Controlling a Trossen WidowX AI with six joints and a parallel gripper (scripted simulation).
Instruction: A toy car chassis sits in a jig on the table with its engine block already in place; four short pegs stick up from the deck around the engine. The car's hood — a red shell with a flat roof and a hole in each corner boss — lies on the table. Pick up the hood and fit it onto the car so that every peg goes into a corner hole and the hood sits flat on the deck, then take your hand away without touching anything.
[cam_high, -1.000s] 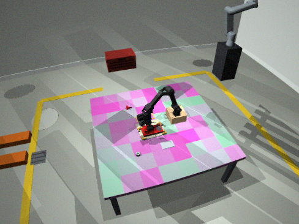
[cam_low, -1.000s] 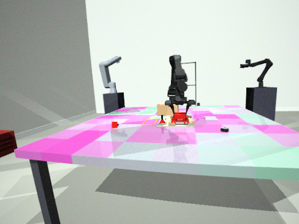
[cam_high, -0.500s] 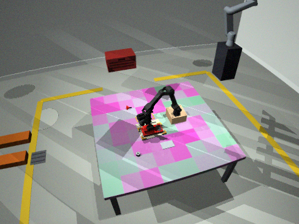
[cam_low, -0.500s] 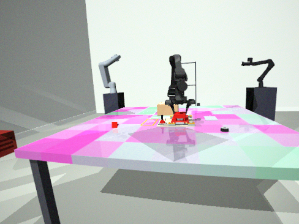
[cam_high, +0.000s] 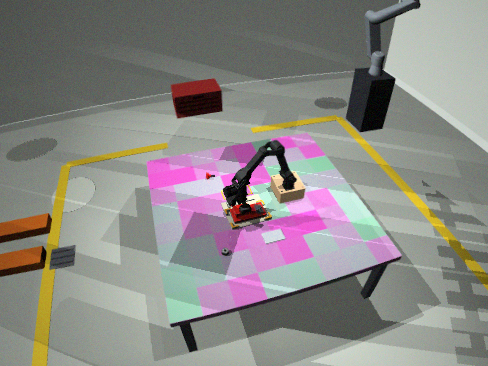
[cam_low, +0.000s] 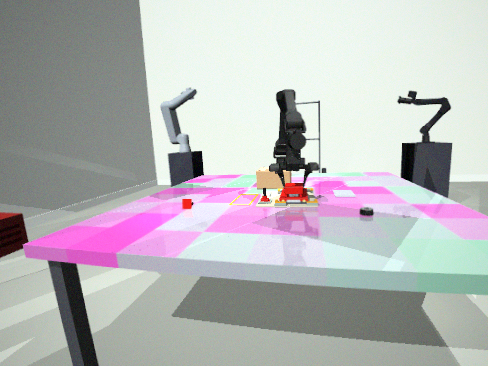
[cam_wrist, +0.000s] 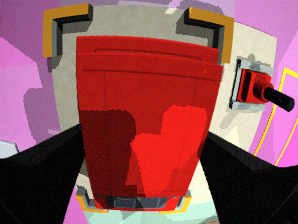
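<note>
The red hood lies 10 mm above my gripper tip. The rest, counted from my gripper tip: white plate: 130 mm behind, 210 mm to the left, 50 mm below; then dark ring: 160 mm ahead, 240 mm to the left, 40 mm below.
</note>
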